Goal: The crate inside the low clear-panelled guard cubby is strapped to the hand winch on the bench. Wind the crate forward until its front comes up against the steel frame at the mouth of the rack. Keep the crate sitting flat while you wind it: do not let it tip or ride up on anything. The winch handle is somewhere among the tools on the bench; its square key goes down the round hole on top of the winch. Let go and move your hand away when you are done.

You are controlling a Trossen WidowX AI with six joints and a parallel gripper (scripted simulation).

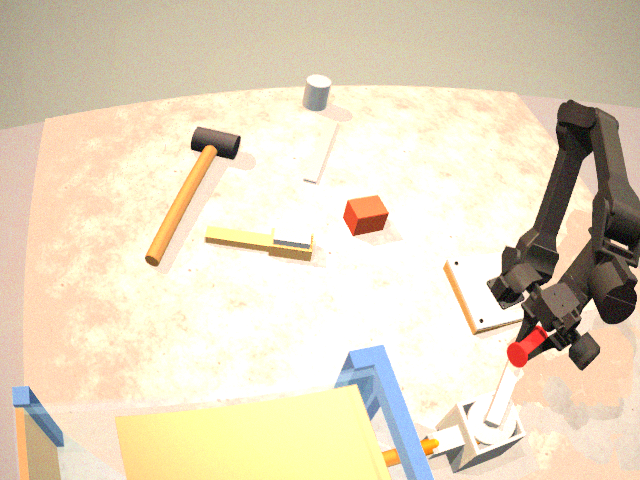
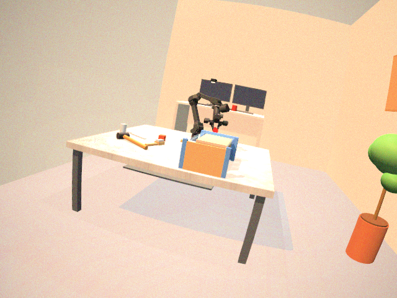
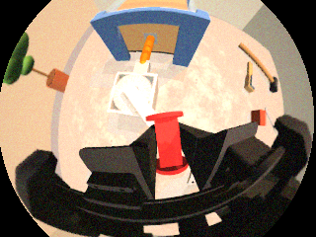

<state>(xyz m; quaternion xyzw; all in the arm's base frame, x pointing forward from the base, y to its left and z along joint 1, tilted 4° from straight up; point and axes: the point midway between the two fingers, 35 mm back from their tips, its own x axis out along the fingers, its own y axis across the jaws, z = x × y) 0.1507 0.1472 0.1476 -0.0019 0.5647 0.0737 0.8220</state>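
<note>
The hand winch lies 50 mm ahead of my gripper tip, 50 mm to the left of it and 100 mm below it. Also, from my gripper tip: crank handle (10 mm ahead, 20 mm to the left, 30 mm below); then yellow hand tool (200 mm ahead, 410 mm to the right, 120 mm below); then red knob (20 mm behind).
</note>
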